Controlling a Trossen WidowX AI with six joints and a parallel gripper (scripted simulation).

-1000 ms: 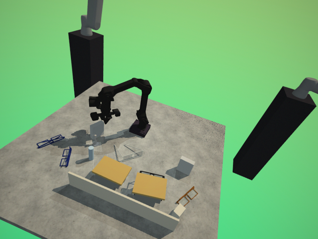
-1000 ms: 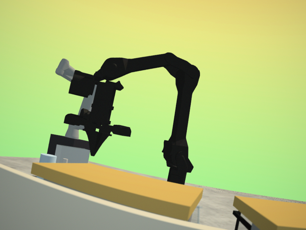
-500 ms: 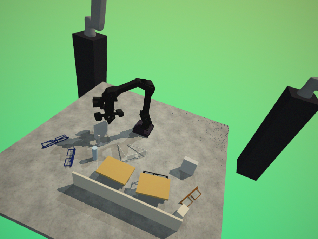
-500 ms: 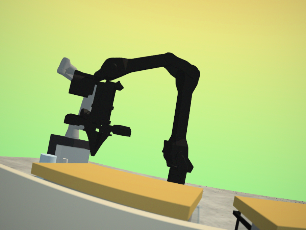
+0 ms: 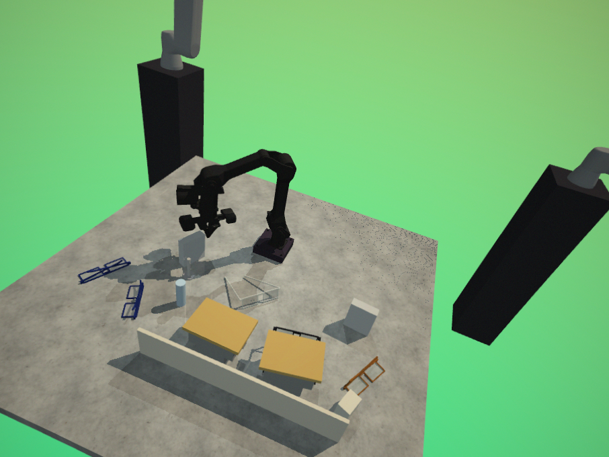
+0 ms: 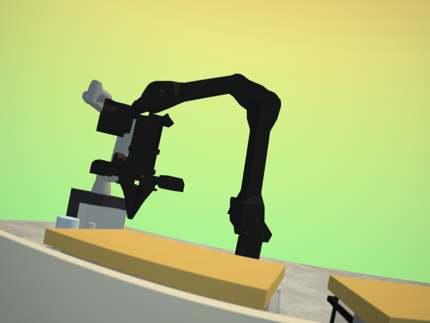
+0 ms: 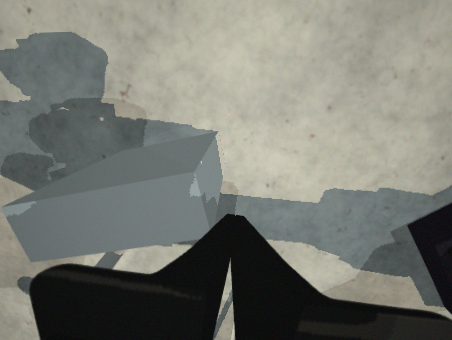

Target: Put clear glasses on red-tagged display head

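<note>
Now: gripper tip 120 mm short of the small post and 70 mm above it. Also, from my gripper tip: cream wall (420 mm ahead, 360 mm to the left, 40 mm below).
</note>
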